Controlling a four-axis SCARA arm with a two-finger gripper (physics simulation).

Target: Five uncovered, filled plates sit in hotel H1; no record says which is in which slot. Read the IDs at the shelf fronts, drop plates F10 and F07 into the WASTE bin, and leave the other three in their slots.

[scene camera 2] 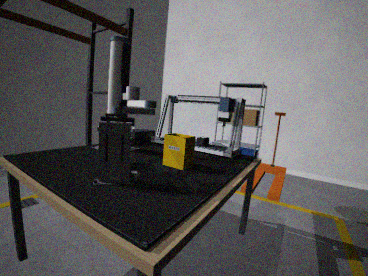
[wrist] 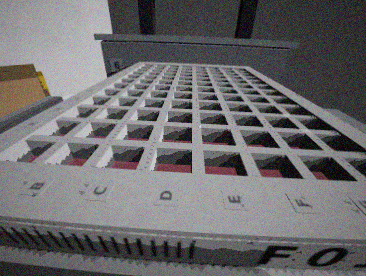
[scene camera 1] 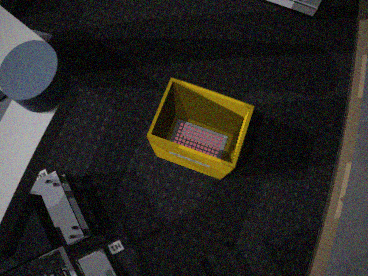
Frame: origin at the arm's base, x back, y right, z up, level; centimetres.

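Where they show: gripper, fingertip midpoint: [wrist: 189,117].
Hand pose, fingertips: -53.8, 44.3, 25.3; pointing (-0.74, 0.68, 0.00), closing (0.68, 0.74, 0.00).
Observation:
Each offset is from my fingertips to the centre of the thing, as dx, dy, dz. "pt": to the spot under its first point.
A pale filled plate with a grid of wells @(pt +5.8, -5.9, +2.5) [wrist: 165,212] is very close in the wrist view; its front label is cut off and reads "F 0" with the rest out of view. My gripper [wrist: 189,117] is open and empty, its fingers at the left and right sides, partly hidden by the plate. The yellow WASTE bin @(-10.8, -41.7, -14.1) [scene camera 1: 160,147] [scene camera 2: 178,152] stands on the table. A plate with red wells @(-10.7, -41.6, -22.8) [scene camera 1: 202,138] lies inside it, its ID not visible. The H1 tag @(-0.9, -12.5, -24.1) [scene camera 1: 116,246] is at the bottom of scene camera 1. The other hotel plates are hidden in the wrist view.
A pale stand [scene camera 1: 62,212] is left of the bin in scene camera 1. The arm's blue-grey cylinder [scene camera 1: 29,70] is at upper left. In scene camera 2, a dark tower @(-1.1, +1.3, -8.0) [scene camera 2: 114,142] stands left of the bin, and a gantry frame [scene camera 2: 200,98] stands behind it.

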